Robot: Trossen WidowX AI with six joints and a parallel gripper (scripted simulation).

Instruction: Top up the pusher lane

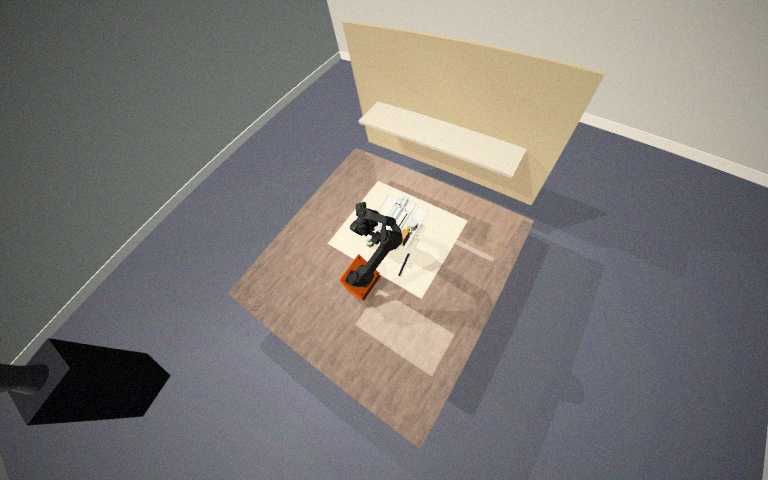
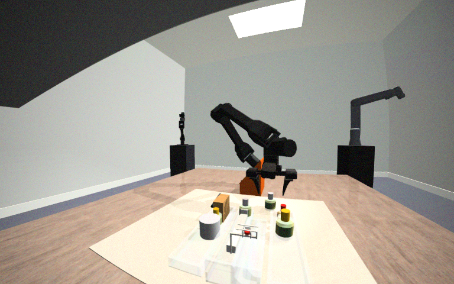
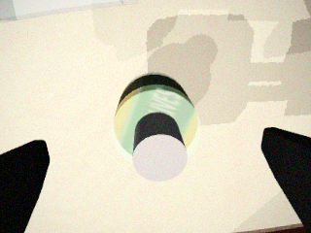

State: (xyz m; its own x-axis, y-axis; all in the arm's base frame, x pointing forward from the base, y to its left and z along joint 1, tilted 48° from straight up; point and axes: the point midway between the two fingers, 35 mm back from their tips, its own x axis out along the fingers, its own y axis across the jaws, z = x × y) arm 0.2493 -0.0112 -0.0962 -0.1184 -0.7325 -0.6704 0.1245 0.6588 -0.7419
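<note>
My gripper tip is 170 mm to the left of the brown box, 90 mm short of it and 20 mm above it. The rest, counted from my gripper tip: grey cylinder (200 mm ahead, 180 mm to the right, 30 mm below).
</note>
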